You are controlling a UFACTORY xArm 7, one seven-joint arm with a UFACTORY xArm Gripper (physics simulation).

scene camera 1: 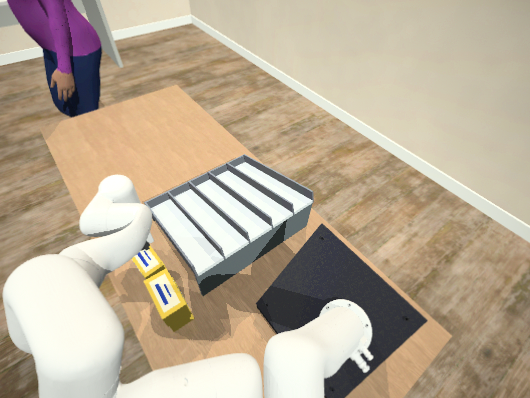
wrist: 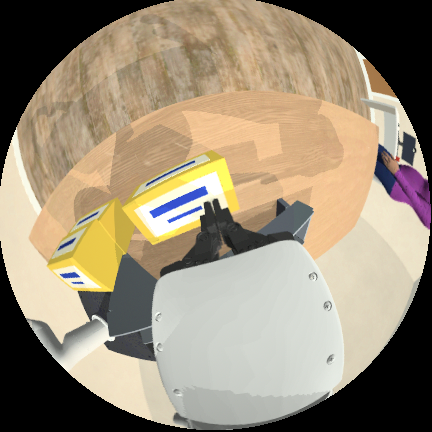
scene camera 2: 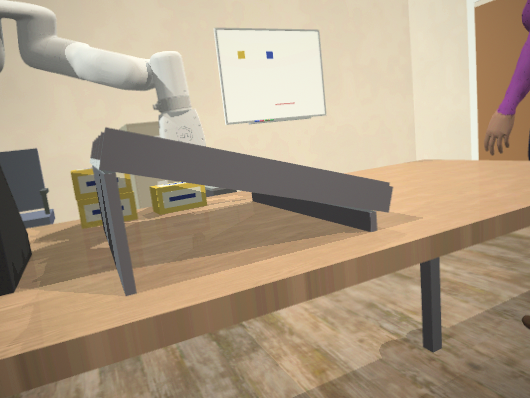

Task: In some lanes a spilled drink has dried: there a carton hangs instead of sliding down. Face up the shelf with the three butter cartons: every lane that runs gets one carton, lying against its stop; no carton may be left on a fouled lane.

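Frame: origin at the arm's base, x ahead, y left, z up, level; metres.
Seen in the pictures: gripper, fingertip midpoint: [scene camera 1: 144, 246] [wrist: 213, 209]; arm's base at its link origin: [scene camera 1: 344, 326] [wrist: 102, 327].
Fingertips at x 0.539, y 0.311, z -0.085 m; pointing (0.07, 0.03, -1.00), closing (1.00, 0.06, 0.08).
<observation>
Pixels of each thing's top centre, then the offset from my fingertips to it. Level surfaces: height alone.
- yellow butter carton at its top centre: [wrist: 180, 208] [scene camera 2: 176, 183] [scene camera 1: 144, 257] dx -0.034, dy +0.013, dz -0.003 m
- upper carton at its top centre: [wrist: 72, 278] [scene camera 2: 99, 167] [scene camera 1: 164, 292] dx -0.204, dy +0.006, dz +0.061 m
- lower carton at its top centre: [wrist: 89, 246] [scene camera 2: 105, 194] dx -0.202, dy +0.002, dz -0.003 m
- wooden table at its surface level: dz -0.067 m
The grey shelf [scene camera 1: 300, 220] [scene camera 2: 240, 170] [wrist: 132, 295] has several white lanes sloping down from the robot's side to a stop wall; no carton lies on them, and no dried spill can be made out. One yellow butter carton [scene camera 1: 147, 261] [scene camera 2: 179, 197] [wrist: 170, 212] lies on the table beside the shelf. Next to it two cartons are stacked: an upper carton [scene camera 1: 165, 292] [scene camera 2: 82, 184] [wrist: 87, 262] on a lower carton [scene camera 2: 92, 215] [wrist: 107, 210]. My gripper [wrist: 213, 209] is shut and empty, its tips over the label of the single carton; contact cannot be told. The shelf hides the fingertips in scene camera 2.
The wooden table [scene camera 1: 140, 135] [scene camera 2: 465, 195] [wrist: 345, 200] carries everything. The black base plate [scene camera 1: 310, 270] is beside the shelf's high end. My arm reaches over the table edge. A person in purple [scene camera 1: 75, 30] [scene camera 2: 521, 75] [wrist: 414, 181] stands beyond the table's far end.
</observation>
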